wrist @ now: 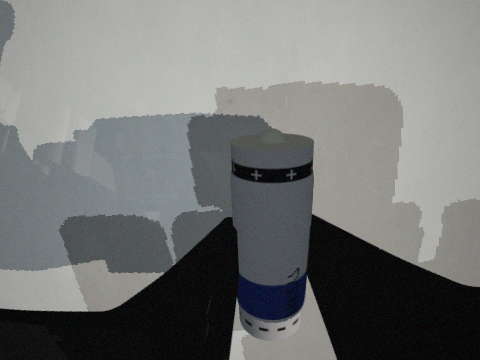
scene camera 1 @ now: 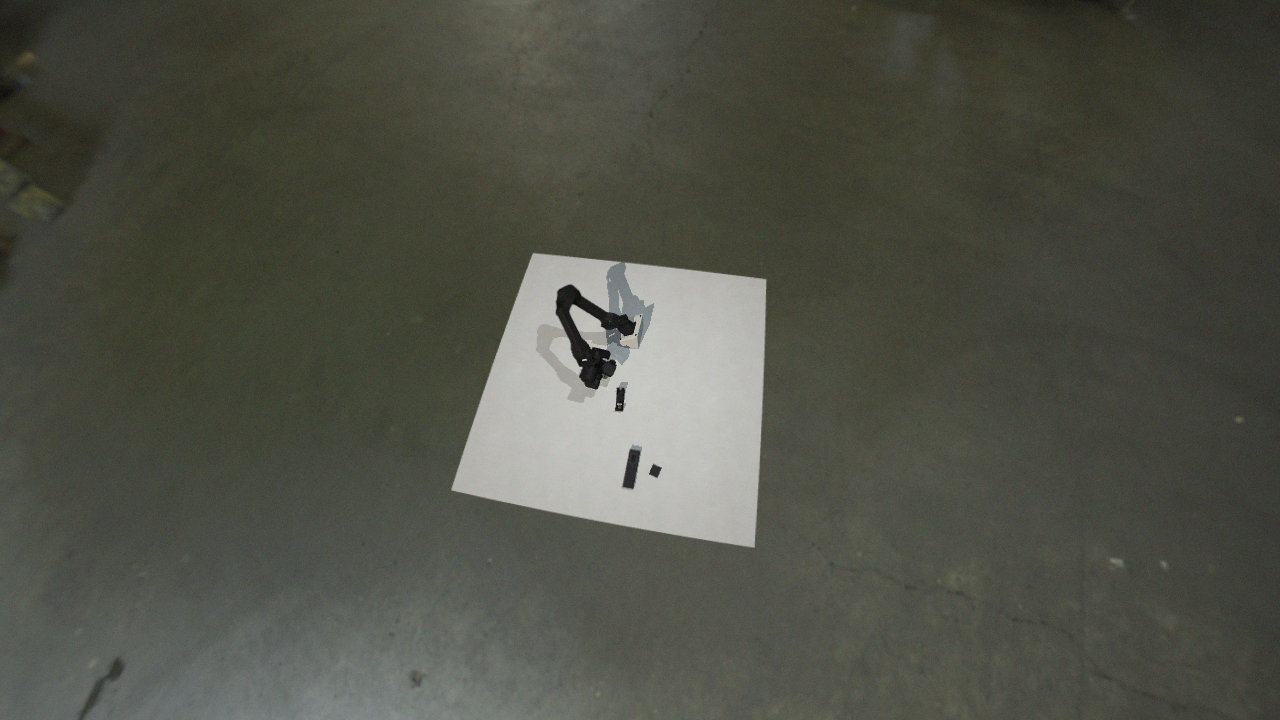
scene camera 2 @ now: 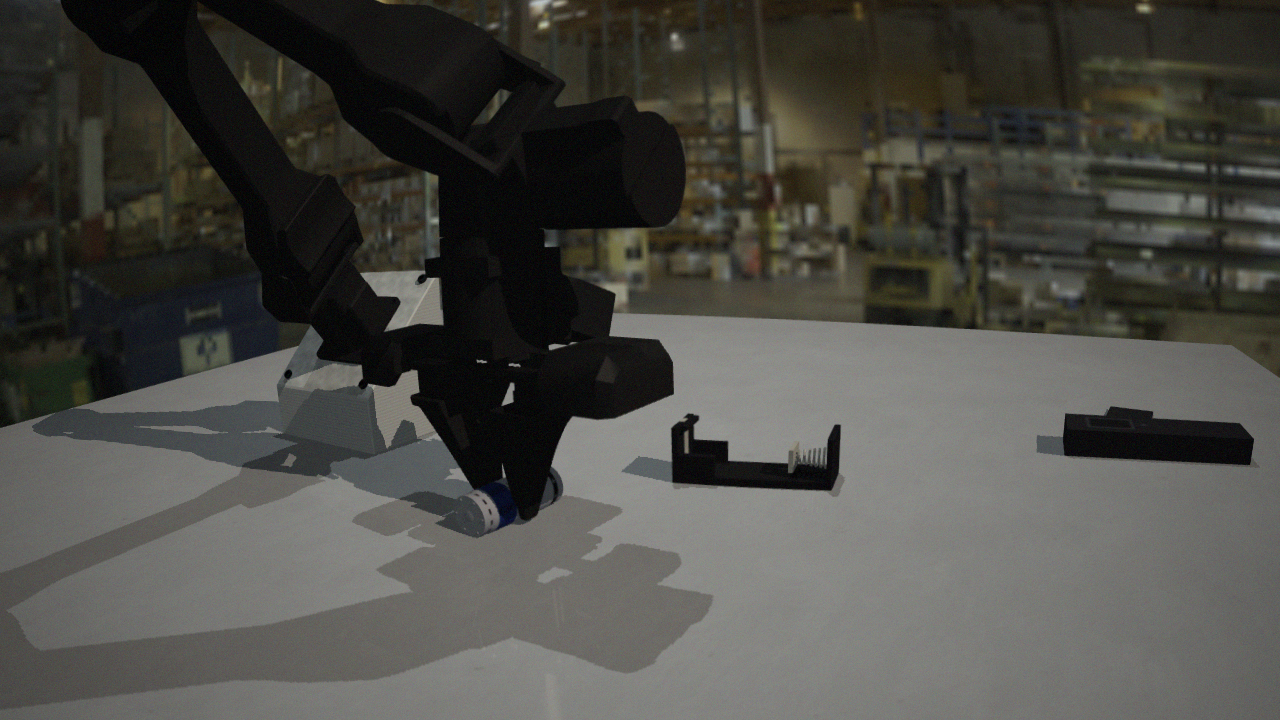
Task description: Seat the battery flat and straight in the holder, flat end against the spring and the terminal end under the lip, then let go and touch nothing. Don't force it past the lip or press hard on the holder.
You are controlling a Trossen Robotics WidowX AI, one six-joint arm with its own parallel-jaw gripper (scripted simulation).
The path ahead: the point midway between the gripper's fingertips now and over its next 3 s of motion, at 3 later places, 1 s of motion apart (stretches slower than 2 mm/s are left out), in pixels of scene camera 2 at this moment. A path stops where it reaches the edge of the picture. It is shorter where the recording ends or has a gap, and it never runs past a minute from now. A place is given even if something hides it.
My gripper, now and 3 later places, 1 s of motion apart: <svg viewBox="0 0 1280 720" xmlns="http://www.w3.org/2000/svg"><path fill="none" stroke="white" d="M511 513L617 395L747 370L731 421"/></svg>
